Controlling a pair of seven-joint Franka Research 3 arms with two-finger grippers.
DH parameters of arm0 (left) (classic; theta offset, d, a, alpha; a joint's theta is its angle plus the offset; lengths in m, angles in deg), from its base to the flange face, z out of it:
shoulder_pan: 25.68 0.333 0 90
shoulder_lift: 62.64 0 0 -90
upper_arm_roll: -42.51 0.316 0.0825 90
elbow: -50.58 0 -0.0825 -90
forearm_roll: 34.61 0.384 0 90
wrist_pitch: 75.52 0 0.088 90
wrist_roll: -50.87 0.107 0 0
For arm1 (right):
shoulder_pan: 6.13 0.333 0 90
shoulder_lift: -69.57 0 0 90
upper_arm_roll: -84.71 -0.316 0.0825 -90
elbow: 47.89 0 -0.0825 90
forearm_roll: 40.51 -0.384 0 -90
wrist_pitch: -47.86 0 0.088 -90
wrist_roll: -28.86 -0.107 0 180
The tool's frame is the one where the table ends.
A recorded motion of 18 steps. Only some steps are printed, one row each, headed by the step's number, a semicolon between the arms.
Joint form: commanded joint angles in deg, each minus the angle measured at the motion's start. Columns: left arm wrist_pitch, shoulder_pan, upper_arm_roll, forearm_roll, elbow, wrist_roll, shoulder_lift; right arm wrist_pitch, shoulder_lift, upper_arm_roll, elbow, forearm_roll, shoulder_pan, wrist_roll.
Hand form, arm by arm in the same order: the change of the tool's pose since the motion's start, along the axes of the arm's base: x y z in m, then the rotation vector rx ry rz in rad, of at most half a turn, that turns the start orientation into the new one. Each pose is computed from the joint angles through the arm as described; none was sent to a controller.
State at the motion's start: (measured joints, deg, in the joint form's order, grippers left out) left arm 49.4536 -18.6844 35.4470 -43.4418 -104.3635 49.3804 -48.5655; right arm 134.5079 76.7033 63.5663 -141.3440 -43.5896 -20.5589 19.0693
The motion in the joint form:
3: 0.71 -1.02 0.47 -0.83 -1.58 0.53 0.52; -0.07 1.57 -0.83 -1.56 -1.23 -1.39 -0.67
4: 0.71 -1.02 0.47 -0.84 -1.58 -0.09 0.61; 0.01 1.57 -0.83 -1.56 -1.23 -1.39 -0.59
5: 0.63 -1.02 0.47 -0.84 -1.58 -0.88 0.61; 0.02 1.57 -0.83 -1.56 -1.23 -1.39 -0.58
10: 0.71 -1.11 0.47 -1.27 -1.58 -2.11 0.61; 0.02 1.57 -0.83 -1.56 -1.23 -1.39 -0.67
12: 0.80 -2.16 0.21 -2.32 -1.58 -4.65 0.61; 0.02 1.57 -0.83 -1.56 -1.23 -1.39 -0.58
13: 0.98 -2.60 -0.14 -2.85 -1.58 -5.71 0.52; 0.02 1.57 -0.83 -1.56 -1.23 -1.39 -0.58
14: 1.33 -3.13 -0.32 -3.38 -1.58 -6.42 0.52; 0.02 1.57 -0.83 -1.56 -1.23 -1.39 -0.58
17: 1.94 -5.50 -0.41 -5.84 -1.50 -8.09 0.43; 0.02 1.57 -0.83 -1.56 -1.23 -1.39 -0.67
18: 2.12 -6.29 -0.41 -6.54 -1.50 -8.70 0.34; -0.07 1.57 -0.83 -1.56 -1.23 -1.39 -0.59
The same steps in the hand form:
3: -0.0083 -0.0036 -0.0058 -0.0109 0.0048 -0.0057; -0.0079 -0.0004 -0.0004 0.0091 0.0049 -0.0218
4: -0.0083 -0.0036 -0.0053 -0.0079 0.0043 0.0048; -0.0078 -0.0003 -0.0003 0.0092 0.0035 -0.0204
5: -0.0084 -0.0036 -0.0054 -0.0044 0.0071 0.0179; -0.0078 -0.0003 -0.0003 0.0093 0.0033 -0.0202
10: -0.0082 -0.0044 -0.0053 -0.0031 0.0079 0.0429; -0.0078 -0.0003 -0.0003 0.0092 0.0033 -0.0218
12: -0.0082 -0.0131 -0.0052 -0.0011 0.0113 0.0771; -0.0078 -0.0003 -0.0003 0.0093 0.0033 -0.0202
13: -0.0081 -0.0181 -0.0056 -0.0001 0.0121 0.0888; -0.0078 -0.0003 -0.0003 0.0093 0.0033 -0.0202
14: -0.0076 -0.0226 -0.0053 -0.0012 0.0077 0.0962; -0.0078 -0.0003 -0.0003 0.0093 0.0033 -0.0202
17: -0.0072 -0.0392 -0.0046 -0.0190 0.0031 0.1161; -0.0078 -0.0003 -0.0003 0.0092 0.0033 -0.0218
18: -0.0074 -0.0445 -0.0049 -0.0235 0.0039 0.1225; -0.0079 -0.0004 -0.0004 0.0091 0.0048 -0.0204

